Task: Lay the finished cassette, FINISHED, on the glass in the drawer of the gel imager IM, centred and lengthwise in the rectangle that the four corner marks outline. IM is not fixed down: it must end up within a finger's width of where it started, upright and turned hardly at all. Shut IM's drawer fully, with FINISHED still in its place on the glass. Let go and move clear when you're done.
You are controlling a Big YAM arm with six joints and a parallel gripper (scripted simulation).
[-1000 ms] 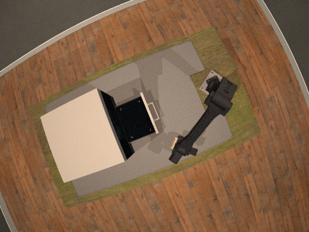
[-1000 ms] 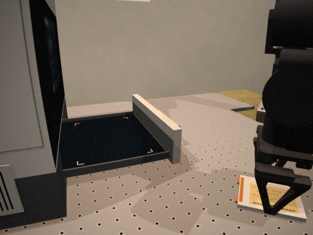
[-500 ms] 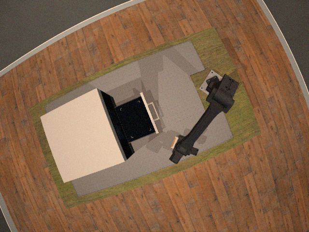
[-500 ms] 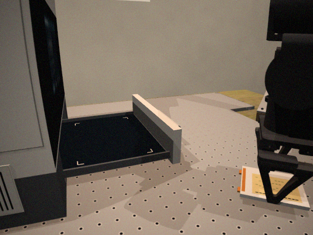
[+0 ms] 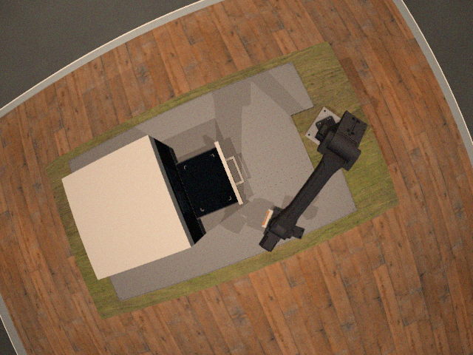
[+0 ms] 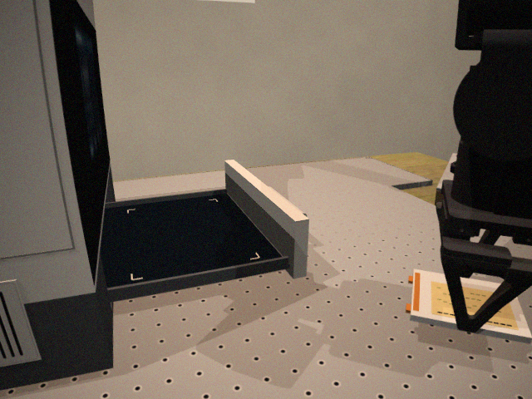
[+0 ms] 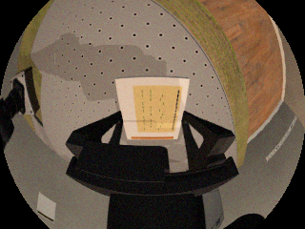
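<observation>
Right now my hand is 28 cm to the left of the imager drawer, 21 cm short of it and 1 cm above it. Also, from my hand: cassette (1 cm below, 1 cm ahead).
</observation>
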